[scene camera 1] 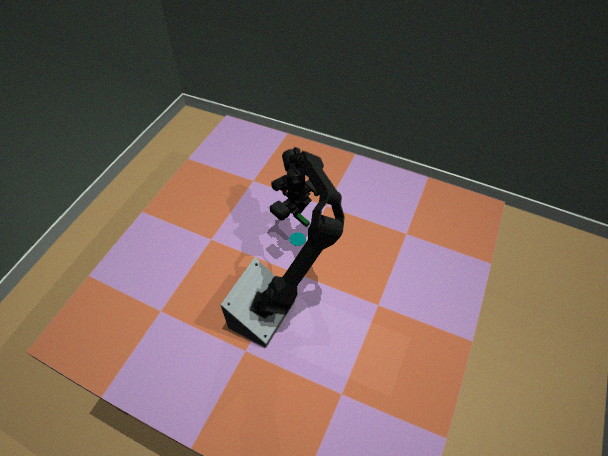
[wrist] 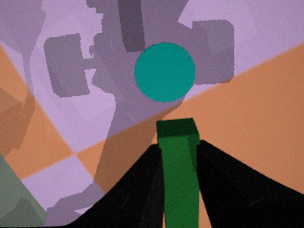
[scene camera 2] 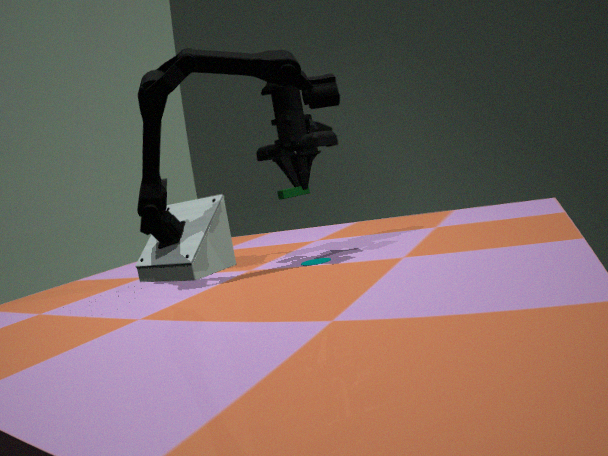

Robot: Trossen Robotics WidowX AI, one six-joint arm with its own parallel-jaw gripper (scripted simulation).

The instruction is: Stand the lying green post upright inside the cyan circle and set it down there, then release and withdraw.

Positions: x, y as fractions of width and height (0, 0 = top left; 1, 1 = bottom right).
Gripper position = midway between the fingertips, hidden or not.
Observation:
My gripper (scene camera 2: 0.50, 0.42) holds a green post. Further things: a cyan circle (wrist: 0.54, 0.32).
My gripper is seen too in scene camera 1 (scene camera 1: 0.49, 0.47) and in the wrist view (wrist: 0.58, 0.66).

